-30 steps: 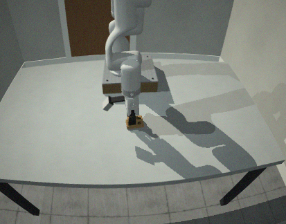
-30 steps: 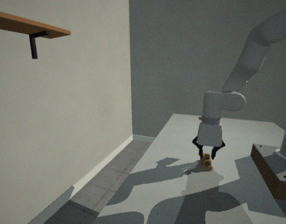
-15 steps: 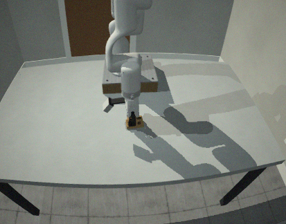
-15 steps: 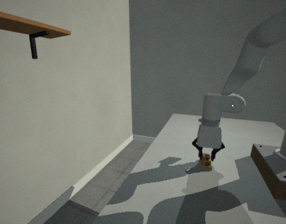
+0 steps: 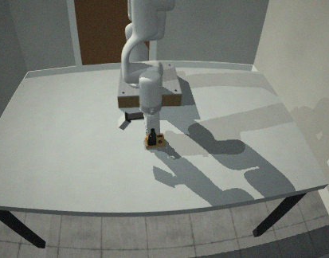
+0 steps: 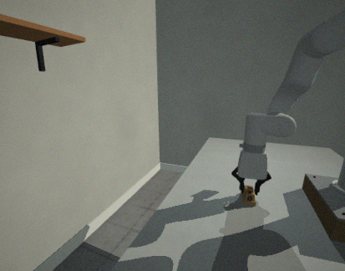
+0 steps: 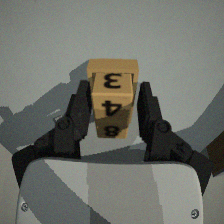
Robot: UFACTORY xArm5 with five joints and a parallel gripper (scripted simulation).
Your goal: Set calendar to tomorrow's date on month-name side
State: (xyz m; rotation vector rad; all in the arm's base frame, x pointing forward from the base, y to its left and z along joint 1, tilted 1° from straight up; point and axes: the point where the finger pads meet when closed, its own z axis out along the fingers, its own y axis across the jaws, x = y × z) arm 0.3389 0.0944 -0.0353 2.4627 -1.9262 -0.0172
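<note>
Right now the wooden calendar tray is 20 mm to the left of my hand and 30 mm below it.
</note>
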